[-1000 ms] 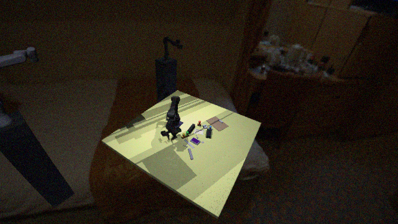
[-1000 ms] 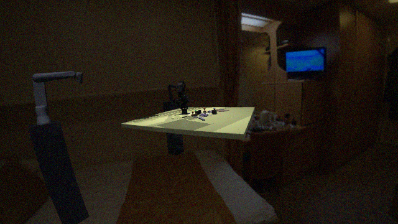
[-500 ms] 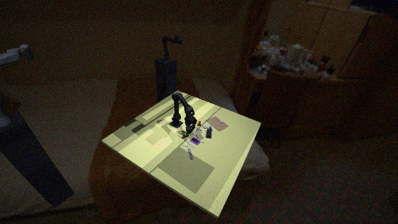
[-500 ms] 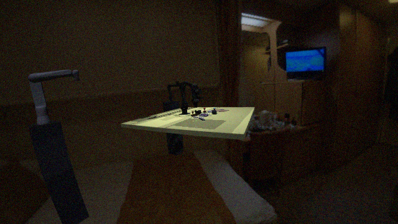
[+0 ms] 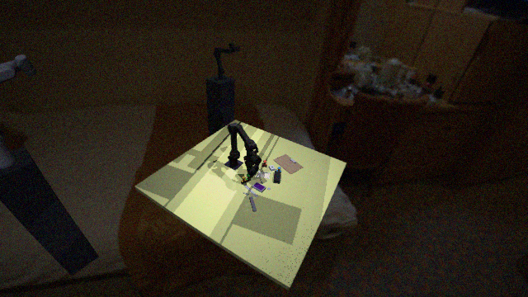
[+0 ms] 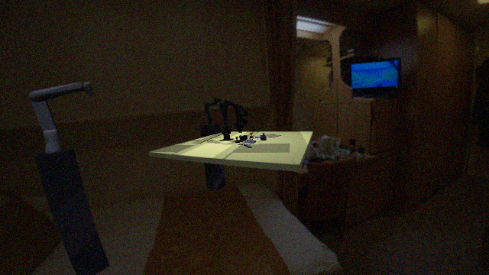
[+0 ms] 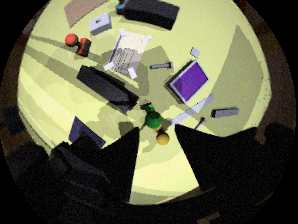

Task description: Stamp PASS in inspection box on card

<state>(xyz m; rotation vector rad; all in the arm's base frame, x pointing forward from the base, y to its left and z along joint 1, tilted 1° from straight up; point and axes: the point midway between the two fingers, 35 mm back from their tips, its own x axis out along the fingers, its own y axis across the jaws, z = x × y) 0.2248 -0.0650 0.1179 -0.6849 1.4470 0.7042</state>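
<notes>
Now: gripper tip 70 mm above the green-topped stamp. Also, from my gripper tip: white card 50 mm ahead, 140 mm to the left, 90 mm below; purple ink pad 110 mm ahead, 10 mm to the right, 80 mm below; long black block 30 mm behind, 110 mm to the left, 70 mm below.
</notes>
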